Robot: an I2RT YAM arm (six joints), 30 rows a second.
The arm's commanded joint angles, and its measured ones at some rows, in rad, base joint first. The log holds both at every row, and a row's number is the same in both.
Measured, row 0: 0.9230 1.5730 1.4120 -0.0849 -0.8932 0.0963
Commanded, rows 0 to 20: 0.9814 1.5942 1.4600 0.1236 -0.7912 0.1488; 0.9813 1.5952 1.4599 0.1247 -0.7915 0.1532; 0.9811 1.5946 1.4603 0.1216 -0.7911 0.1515; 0.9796 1.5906 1.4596 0.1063 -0.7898 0.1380; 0.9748 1.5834 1.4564 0.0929 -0.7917 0.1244; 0.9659 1.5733 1.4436 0.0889 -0.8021 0.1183; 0.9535 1.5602 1.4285 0.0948 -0.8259 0.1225; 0.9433 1.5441 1.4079 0.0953 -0.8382 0.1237; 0.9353 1.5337 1.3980 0.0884 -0.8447 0.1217; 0.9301 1.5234 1.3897 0.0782 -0.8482 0.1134; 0.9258 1.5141 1.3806 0.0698 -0.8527 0.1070; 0.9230 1.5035 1.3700 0.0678 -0.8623 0.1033; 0.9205 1.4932 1.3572 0.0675 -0.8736 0.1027; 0.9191 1.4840 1.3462 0.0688 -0.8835 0.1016; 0.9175 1.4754 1.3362 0.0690 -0.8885 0.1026; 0.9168 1.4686 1.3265 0.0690 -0.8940 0.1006; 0.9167 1.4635 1.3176 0.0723 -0.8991 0.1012; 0.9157 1.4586 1.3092 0.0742 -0.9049 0.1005; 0.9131 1.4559 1.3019 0.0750 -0.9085 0.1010; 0.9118 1.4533 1.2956 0.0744 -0.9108 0.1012; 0.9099 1.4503 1.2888 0.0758 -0.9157 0.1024
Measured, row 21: 0.9134 1.4971 1.2995 -0.0635 -0.9039 0.1081
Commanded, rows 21 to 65: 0.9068 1.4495 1.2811 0.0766 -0.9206 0.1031; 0.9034 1.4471 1.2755 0.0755 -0.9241 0.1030; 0.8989 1.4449 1.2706 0.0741 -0.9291 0.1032; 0.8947 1.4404 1.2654 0.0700 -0.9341 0.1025; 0.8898 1.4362 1.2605 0.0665 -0.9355 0.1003; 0.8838 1.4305 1.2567 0.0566 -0.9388 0.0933; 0.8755 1.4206 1.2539 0.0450 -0.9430 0.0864; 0.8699 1.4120 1.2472 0.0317 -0.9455 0.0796; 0.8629 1.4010 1.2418 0.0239 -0.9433 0.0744; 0.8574 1.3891 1.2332 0.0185 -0.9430 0.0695; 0.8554 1.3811 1.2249 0.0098 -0.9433 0.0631; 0.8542 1.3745 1.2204 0.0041 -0.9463 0.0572; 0.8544 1.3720 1.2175 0.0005 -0.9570 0.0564; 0.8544 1.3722 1.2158 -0.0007 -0.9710 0.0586; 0.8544 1.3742 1.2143 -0.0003 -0.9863 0.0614; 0.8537 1.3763 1.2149 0.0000 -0.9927 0.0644; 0.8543 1.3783 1.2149 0.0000 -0.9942 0.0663; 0.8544 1.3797 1.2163 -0.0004 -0.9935 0.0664; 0.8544 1.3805 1.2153 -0.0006 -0.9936 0.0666; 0.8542 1.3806 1.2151 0.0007 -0.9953 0.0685; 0.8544 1.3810 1.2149 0.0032 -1.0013 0.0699; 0.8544 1.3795 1.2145 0.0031 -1.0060 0.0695; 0.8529 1.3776 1.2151 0.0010 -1.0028 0.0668; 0.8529 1.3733 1.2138 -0.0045 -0.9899 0.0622; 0.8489 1.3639 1.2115 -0.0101 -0.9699 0.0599; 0.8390 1.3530 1.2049 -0.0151 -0.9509 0.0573; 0.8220 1.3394 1.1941 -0.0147 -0.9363 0.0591; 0.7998 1.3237 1.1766 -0.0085 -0.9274 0.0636; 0.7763 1.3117 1.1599 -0.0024 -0.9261 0.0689; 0.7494 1.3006 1.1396 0.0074 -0.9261 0.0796; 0.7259 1.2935 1.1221 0.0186 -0.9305 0.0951; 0.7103 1.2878 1.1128 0.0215 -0.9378 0.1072; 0.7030 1.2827 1.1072 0.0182 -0.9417 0.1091; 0.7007 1.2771 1.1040 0.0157 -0.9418 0.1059; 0.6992 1.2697 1.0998 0.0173 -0.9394 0.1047; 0.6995 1.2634 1.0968 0.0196 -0.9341 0.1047; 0.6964 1.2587 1.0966 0.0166 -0.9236 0.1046; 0.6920 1.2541 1.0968 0.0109 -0.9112 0.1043; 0.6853 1.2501 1.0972 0.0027 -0.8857 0.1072; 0.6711 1.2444 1.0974 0.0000 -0.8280 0.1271; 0.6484 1.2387 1.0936 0.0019 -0.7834 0.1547; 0.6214 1.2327 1.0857 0.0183 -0.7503 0.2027; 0.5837 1.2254 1.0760 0.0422 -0.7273 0.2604; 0.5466 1.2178 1.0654 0.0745 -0.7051 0.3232; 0.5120 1.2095 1.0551 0.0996 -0.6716 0.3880
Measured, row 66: 0.6228 1.2579 1.0874 -0.0078 -0.8234 0.1822
